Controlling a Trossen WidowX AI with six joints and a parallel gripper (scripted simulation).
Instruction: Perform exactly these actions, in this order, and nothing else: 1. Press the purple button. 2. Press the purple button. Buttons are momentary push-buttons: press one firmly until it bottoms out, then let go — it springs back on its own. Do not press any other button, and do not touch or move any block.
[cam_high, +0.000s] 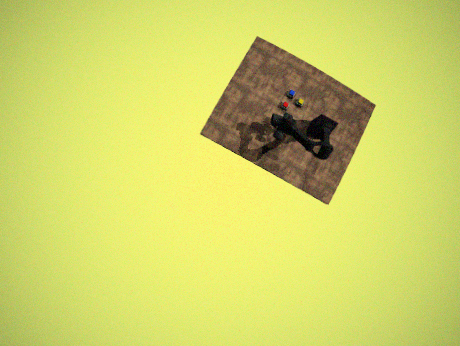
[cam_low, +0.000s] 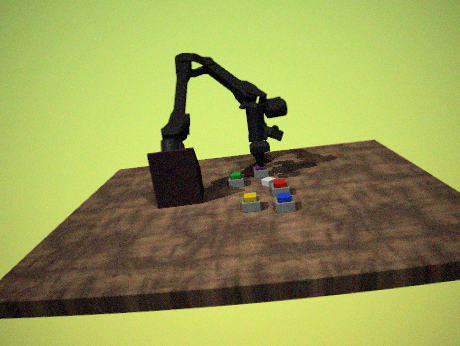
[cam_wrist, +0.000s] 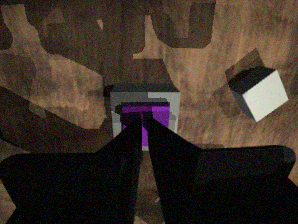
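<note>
Right now the purple button is 1 cm below my gripper tip. From my gripper tip the other things lie so: red button 3 cm ahead, 19 cm to the right; then white block 1 cm ahead, 10 cm to the right, 2 cm below; then green button 9 cm behind, 6 cm to the right.
</note>
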